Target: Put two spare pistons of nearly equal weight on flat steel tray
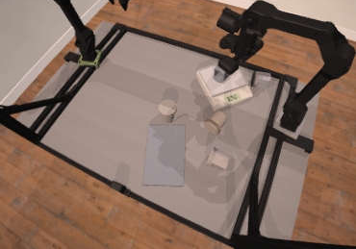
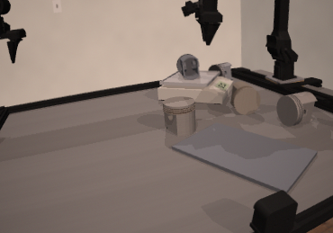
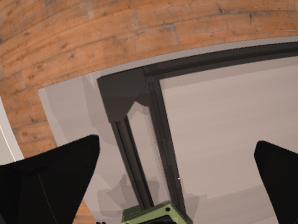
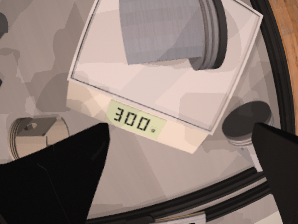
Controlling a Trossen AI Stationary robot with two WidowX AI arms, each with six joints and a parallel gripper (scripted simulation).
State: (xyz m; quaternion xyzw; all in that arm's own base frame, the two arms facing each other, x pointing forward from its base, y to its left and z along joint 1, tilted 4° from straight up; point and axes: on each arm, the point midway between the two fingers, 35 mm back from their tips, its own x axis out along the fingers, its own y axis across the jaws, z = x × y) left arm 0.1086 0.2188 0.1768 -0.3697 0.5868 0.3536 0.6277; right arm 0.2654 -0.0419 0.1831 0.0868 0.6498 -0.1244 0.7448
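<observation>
Right now my right hand is 11 cm above the dark piston, 5 cm to the right of it and 3 cm short of it. Also, from my right hand: weighing scale: 16 cm below, 4 cm to the left, 2 cm ahead; then flat steel tray: 37 cm behind, 19 cm below, 14 cm to the left.
</observation>
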